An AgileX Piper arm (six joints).
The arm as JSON. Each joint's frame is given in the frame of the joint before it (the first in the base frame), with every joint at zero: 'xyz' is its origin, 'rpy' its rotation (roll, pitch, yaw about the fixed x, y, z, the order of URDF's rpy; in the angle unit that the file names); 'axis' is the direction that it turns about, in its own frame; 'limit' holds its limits. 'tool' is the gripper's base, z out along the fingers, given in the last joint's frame.
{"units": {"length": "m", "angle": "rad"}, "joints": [
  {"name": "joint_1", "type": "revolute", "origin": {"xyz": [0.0, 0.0, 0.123], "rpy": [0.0, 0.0, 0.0]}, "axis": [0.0, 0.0, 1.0], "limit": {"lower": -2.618, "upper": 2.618}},
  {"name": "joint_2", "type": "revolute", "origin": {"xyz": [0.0, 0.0, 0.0], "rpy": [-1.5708, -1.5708, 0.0]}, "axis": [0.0, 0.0, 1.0], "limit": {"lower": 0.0, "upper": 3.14}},
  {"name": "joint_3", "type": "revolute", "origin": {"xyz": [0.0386, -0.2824, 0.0], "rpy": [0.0, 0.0, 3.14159]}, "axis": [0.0, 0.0, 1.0], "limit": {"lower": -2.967, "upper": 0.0}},
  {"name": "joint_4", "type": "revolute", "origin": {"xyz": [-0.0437, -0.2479, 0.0], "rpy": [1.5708, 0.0, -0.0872]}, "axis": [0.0, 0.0, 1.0], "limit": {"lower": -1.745, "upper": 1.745}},
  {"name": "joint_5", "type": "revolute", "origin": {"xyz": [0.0, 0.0, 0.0], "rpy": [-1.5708, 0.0, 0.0]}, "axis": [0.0, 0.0, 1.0], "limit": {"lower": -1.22, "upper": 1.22}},
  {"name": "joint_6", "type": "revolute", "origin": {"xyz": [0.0, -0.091, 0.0], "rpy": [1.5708, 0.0, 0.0]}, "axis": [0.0, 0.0, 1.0], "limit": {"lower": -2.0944, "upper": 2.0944}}
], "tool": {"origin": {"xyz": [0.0, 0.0, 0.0], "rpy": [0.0, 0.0, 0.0]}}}
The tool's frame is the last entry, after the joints.
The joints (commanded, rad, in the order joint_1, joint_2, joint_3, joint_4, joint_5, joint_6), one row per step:
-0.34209 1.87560 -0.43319 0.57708 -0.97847 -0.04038
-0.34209 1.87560 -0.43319 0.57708 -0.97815 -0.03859
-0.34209 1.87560 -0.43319 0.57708 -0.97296 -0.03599
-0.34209 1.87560 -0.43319 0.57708 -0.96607 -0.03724
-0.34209 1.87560 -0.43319 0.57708 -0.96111 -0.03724
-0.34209 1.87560 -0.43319 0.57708 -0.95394 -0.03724
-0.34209 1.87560 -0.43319 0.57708 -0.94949 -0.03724
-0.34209 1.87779 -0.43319 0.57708 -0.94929 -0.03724
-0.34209 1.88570 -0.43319 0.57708 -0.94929 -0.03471
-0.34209 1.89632 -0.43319 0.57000 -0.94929 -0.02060
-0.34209 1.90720 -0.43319 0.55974 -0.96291 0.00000
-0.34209 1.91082 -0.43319 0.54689 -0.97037 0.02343
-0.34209 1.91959 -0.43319 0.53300 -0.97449 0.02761
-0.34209 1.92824 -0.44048 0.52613 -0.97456 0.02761
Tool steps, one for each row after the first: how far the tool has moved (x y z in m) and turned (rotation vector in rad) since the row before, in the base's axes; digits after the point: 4 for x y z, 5 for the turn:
0.0000 0.0000 0.0000 0.00133 -0.00105 -0.00067
-0.0001 0.0002 -0.0004 0.00562 0.00137 -0.00043
-0.0001 0.0002 -0.0006 0.00465 0.00507 0.00131
-0.0001 0.0002 -0.0004 0.00388 0.00303 0.00058
-0.0001 0.0003 -0.0006 0.00562 0.00438 0.00084
-0.0001 0.0002 -0.0004 0.00349 0.00272 0.00052
0.0000 0.0000 -0.0006 0.00089 0.00219 0.00002
-0.0002 0.0001 -0.0021 0.00415 0.00573 -0.00108
0.0002 0.0004 -0.0028 0.01058 0.00090 0.00080
0.0006 0.0001 -0.0017 0.00346 -0.01146 -0.00029
0.0008 0.0004 -0.0003 0.00733 -0.01626 0.00181
0.0006 0.0006 -0.0019 0.00004 0.00366 0.01151
0.0021 -0.0003 -0.0013 -0.00070 0.00163 0.00676

